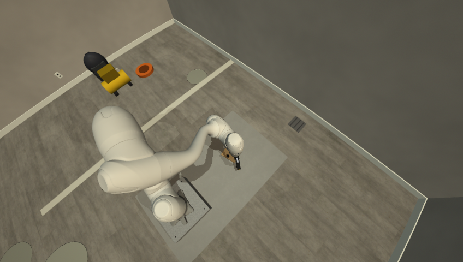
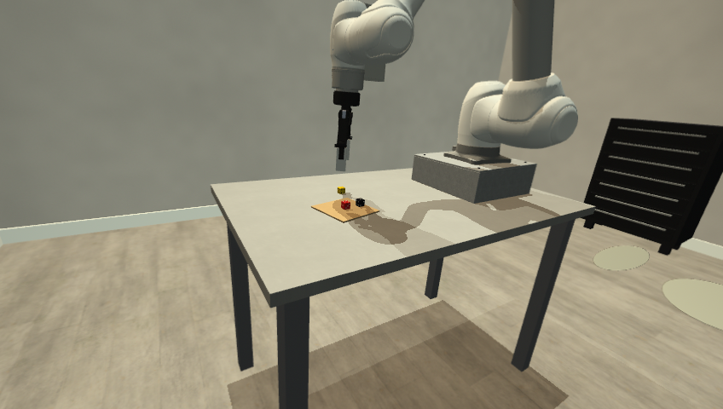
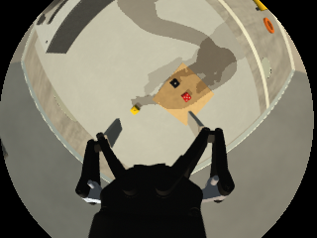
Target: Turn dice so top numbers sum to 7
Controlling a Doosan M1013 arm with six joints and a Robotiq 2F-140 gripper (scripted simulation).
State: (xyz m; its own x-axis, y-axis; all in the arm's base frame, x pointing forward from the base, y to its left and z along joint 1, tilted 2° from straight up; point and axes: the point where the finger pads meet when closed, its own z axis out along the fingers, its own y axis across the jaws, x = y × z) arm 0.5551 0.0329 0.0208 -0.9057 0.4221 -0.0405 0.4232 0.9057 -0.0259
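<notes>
Now: the yellow die 11 cm below my hand, 6 cm to the right of it and 2 cm behind it. Round my hand: tan mat (12 cm below, 9 cm to the left, 2 cm ahead); red die (11 cm below, 9 cm to the left, 2 cm ahead); small white die (11 cm below, 8 cm to the left, 3 cm behind).
</notes>
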